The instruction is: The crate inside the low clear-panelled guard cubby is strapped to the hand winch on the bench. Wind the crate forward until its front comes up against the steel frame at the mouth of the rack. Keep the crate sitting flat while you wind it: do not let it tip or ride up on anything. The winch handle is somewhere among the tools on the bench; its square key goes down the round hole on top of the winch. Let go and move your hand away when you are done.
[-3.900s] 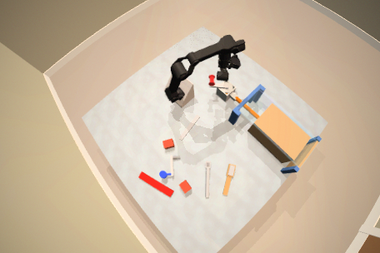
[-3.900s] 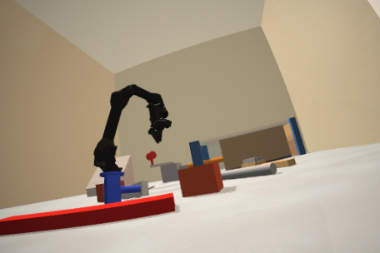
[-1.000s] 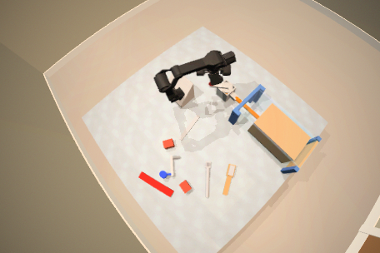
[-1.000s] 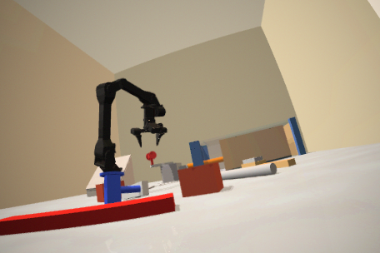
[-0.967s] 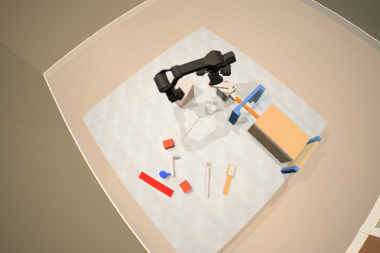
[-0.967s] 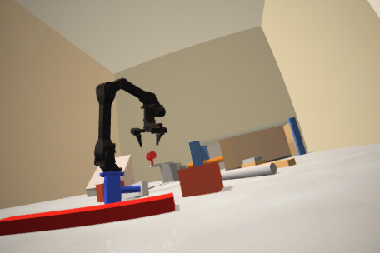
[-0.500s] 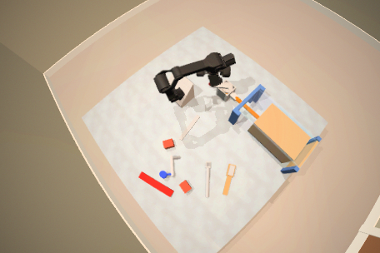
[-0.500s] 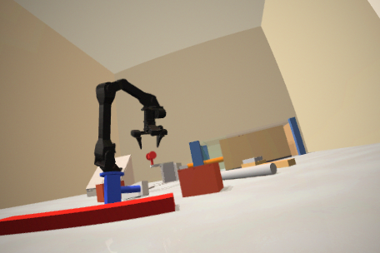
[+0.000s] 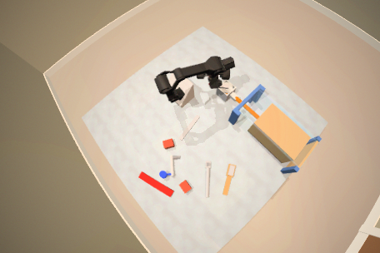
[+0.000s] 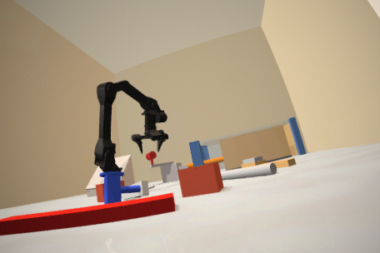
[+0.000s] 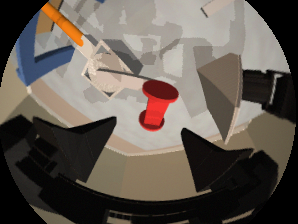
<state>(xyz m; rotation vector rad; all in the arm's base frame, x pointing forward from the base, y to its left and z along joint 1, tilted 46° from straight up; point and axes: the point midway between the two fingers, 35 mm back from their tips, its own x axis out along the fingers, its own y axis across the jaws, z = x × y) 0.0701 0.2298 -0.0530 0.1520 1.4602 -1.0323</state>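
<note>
Right now the red knob is 1 cm ahead of my gripper tip, 1 cm to the right of it and 3 cm below it. Also, from my gripper tip: grey winch 7 cm ahead, 5 cm to the left, 14 cm below; winch handle 4 cm ahead, 1 cm to the left, 6 cm below; blue frame post 24 cm ahead, 7 cm to the left, 6 cm below.
</note>
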